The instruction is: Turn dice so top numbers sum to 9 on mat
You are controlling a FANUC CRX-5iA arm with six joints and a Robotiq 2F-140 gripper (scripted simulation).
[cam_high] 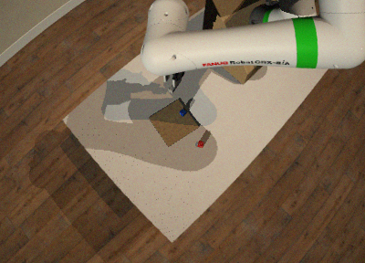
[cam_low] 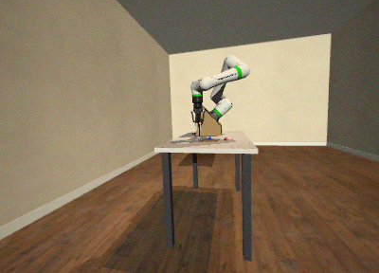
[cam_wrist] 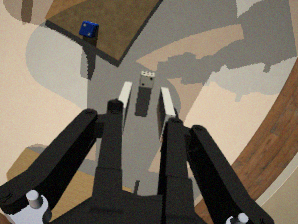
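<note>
Now: the white die 100 mm below my hand. Also, from my hand: mat (100 mm ahead, 90 mm to the left, 110 mm below); then blue die (50 mm ahead, 100 mm to the left, 100 mm below); then red die (110 mm ahead, 230 mm to the left, 100 mm below).
</note>
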